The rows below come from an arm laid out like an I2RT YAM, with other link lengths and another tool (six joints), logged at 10 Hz.
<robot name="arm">
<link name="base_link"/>
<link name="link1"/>
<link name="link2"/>
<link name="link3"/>
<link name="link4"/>
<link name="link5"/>
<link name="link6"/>
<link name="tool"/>
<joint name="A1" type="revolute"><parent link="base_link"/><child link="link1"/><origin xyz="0.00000 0.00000 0.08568" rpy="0.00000 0.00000 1.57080"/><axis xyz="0 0 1"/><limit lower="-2.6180" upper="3.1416"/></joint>
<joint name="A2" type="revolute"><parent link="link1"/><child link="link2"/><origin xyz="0.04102 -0.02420 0.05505" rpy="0.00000 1.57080 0.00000"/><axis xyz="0 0 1"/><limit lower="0.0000" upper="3.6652"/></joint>
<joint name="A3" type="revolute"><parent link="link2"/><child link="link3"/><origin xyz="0.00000 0.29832 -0.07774" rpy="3.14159 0.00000 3.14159"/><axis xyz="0 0 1"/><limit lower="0.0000" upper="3.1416"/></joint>
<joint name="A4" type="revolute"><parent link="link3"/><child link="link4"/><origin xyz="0.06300 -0.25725 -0.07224" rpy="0.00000 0.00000 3.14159"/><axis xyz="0 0 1"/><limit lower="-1.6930" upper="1.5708"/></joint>
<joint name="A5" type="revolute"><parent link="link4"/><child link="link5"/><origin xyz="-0.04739 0.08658 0.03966" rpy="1.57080 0.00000 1.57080"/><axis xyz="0 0 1"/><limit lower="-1.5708" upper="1.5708"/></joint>
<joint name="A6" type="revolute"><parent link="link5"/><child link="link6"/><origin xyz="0.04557 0.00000 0.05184" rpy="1.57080 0.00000 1.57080"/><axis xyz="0 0 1"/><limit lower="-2.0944" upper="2.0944"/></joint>
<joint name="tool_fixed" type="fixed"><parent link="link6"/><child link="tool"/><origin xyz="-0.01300 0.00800 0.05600" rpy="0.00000 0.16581 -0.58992"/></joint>
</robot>
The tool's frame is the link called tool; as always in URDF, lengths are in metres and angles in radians.
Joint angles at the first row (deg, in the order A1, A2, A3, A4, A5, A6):
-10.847 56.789 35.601 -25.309 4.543 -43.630
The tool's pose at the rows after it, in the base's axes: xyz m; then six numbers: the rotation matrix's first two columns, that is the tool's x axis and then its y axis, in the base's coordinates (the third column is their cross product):
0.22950, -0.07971, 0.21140, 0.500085, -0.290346, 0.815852, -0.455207, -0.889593, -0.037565
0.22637, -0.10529, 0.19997, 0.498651, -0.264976, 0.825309, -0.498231, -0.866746, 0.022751
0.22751, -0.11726, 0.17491, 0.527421, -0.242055, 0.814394, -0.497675, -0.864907, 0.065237
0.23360, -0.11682, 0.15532, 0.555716, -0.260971, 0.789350, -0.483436, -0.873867, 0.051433
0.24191, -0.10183, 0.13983, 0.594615, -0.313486, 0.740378, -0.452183, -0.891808, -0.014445
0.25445, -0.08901, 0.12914, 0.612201, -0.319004, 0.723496, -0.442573, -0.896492, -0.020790
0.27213, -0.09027, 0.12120, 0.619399, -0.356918, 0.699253, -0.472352, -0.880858, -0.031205
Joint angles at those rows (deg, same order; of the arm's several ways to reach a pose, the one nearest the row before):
-16.322 56.785 36.041 -24.315 6.128 -47.063
-21.641 58.525 33.832 -19.548 6.839 -51.393
-23.812 62.325 30.236 -13.014 6.959 -54.531
-23.666 66.792 29.000 -9.717 5.746 -54.303
-21.236 70.958 29.544 -10.399 2.848 -51.249
-17.303 74.830 29.919 -8.445 4.422 -48.297
-16.324 80.743 32.962 -7.641 5.318 -45.417

